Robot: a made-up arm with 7 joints.
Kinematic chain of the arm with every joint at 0, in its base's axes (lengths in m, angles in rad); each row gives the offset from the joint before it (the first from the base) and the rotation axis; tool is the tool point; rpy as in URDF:
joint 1: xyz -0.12 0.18 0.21 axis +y
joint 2: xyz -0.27 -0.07 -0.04 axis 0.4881 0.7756 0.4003
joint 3: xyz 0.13 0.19 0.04 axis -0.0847 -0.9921 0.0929
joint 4: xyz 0 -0.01 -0.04 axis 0.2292 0.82 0.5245
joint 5: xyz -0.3 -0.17 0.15 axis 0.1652 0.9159 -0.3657
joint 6: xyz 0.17 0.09 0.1 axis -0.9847 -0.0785 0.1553
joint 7: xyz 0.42 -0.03 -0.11 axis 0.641 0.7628 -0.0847
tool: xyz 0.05 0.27 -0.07 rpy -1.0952 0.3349 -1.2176
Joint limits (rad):
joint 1: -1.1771..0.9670
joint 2: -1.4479..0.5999
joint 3: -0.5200..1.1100
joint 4: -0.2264..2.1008
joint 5: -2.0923..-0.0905
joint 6: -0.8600..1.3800
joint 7: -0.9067..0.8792
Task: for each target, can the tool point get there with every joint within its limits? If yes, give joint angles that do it. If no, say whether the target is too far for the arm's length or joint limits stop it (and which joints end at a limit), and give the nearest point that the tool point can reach.
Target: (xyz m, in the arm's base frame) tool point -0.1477 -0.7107 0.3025
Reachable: no: joint limits stop it (at a limit: joint 2, joint 3, joint 5, joint 6, joint 7) | nearest point -0.2031 -0.0869 0.4876 | short by 0.653 m
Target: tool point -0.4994 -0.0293 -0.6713
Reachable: no: joint limits stop it (at a limit: joint 2, joint 3, joint 5, joint 6, joint 7) | nearest point -0.4554 0.0386 -0.5692 | short by 0.130 m
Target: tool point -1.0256 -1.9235 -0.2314
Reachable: no: too far | nearest point -0.9329 -0.2159 -0.0597 | short by 1.719 m
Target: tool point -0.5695 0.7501 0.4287
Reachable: yes | joints -0.6947 -1.0618 0.3343 1.3693 -1.6055 1.1524 0.2336
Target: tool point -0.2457 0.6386 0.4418
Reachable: yes | joints -0.9622 0.0656 0.3899 1.0866 -0.8224 0.6182 -0.3049
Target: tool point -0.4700 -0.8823 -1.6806
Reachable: no: too far | nearest point -0.6148 0.1337 -0.7336 | short by 1.396 m
